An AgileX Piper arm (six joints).
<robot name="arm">
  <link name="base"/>
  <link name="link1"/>
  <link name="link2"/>
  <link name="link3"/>
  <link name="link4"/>
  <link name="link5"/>
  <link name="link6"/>
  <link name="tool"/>
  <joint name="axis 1" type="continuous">
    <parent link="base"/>
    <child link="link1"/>
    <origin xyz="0 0 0.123" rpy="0 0 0"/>
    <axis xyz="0 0 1"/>
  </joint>
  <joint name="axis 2" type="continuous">
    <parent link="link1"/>
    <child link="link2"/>
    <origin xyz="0 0 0" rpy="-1.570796 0 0"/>
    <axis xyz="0 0 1"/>
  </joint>
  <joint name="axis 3" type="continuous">
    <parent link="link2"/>
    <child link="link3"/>
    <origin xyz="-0.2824 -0.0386 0" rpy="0 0 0"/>
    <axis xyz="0 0 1"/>
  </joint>
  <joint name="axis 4" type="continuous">
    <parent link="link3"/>
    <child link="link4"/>
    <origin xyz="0.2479 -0.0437 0" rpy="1.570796 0 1.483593"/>
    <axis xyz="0 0 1"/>
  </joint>
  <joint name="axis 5" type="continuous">
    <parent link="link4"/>
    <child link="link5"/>
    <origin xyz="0 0 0" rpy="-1.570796 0 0"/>
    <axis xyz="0 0 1"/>
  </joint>
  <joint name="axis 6" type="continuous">
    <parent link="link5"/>
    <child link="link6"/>
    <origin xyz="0 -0.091 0" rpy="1.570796 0 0"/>
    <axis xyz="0 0 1"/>
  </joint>
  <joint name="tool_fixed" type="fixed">
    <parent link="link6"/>
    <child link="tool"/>
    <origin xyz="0 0 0" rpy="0 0 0"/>
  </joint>
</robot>
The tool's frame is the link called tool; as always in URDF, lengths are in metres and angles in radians. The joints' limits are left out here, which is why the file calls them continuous.
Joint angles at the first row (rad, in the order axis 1, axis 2, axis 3, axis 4, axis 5, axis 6):
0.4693 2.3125 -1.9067 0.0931 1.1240 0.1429
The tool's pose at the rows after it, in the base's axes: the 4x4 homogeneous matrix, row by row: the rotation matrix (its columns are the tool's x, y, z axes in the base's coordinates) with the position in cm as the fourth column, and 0 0 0 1 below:
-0.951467, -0.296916, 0.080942, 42.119; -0.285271, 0.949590, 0.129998, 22.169; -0.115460, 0.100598, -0.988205, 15.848; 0, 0, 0, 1
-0.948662, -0.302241, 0.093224, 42.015; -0.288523, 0.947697, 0.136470, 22.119; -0.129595, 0.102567, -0.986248, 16.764; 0, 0, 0, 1
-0.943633, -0.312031, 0.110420, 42.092; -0.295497, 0.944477, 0.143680, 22.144; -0.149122, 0.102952, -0.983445, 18.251; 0, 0, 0, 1
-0.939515, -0.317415, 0.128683, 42.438; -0.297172, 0.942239, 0.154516, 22.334; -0.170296, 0.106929, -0.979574, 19.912; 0, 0, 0, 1
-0.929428, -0.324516, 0.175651, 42.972; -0.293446, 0.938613, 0.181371, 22.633; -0.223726, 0.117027, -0.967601, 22.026; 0, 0, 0, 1
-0.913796, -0.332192, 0.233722, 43.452; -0.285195, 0.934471, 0.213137, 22.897; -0.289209, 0.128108, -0.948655, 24.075; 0, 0, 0, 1
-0.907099, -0.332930, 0.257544, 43.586; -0.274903, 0.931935, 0.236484, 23.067; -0.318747, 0.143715, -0.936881, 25.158; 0, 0, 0, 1
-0.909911, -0.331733, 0.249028, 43.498; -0.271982, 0.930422, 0.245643, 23.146; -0.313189, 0.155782, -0.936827, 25.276; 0, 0, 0, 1
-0.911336, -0.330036, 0.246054, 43.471; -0.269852, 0.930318, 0.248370, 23.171; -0.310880, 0.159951, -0.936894, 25.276; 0, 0, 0, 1
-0.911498, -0.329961, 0.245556, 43.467; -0.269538, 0.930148, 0.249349, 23.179; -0.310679, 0.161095, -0.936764, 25.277; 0, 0, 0, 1
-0.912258, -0.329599, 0.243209, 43.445; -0.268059, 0.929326, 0.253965, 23.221; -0.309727, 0.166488, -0.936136, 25.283; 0, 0, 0, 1
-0.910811, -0.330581, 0.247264, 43.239; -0.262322, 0.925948, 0.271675, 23.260; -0.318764, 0.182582, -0.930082, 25.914; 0, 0, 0, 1
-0.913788, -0.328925, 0.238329, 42.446; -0.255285, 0.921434, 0.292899, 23.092; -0.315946, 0.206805, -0.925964, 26.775; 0, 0, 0, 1
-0.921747, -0.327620, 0.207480, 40.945; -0.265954, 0.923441, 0.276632, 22.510; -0.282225, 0.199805, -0.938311, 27.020; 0, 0, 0, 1
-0.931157, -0.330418, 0.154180, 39.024; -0.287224, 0.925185, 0.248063, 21.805; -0.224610, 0.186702, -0.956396, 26.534; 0, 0, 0, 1
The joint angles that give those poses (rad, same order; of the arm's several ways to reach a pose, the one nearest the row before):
0.4693 2.3104 -1.9067 0.0881 1.1240 0.1393
0.4693 2.2915 -1.9076 0.0881 1.1298 0.1355
0.4693 2.2755 -1.9369 0.0855 1.1560 0.1300
0.4693 2.2749 -2.0009 0.0855 1.1989 0.1300
0.4693 2.2749 -2.0807 0.0877 1.2232 0.1300
0.4693 2.2737 -2.1531 0.0897 1.2278 0.1300
0.4693 2.2724 -2.1897 0.1003 1.2318 0.1332
0.4693 2.2724 -2.1943 0.1128 1.2402 0.1340
0.4694 2.2724 -2.1944 0.1167 1.2417 0.1356
0.4693 2.2724 -2.1944 0.1179 1.2417 0.1355
0.4693 2.2724 -2.1943 0.1234 1.2417 0.1356
0.4694 2.2599 -2.1944 0.1383 1.2417 0.1356
0.4694 2.2195 -2.1537 0.1630 1.2396 0.1356
0.4731 2.1538 -2.0512 0.1611 1.2396 0.1337
0.4792 2.0839 -1.9185 0.1583 1.2396 0.1255

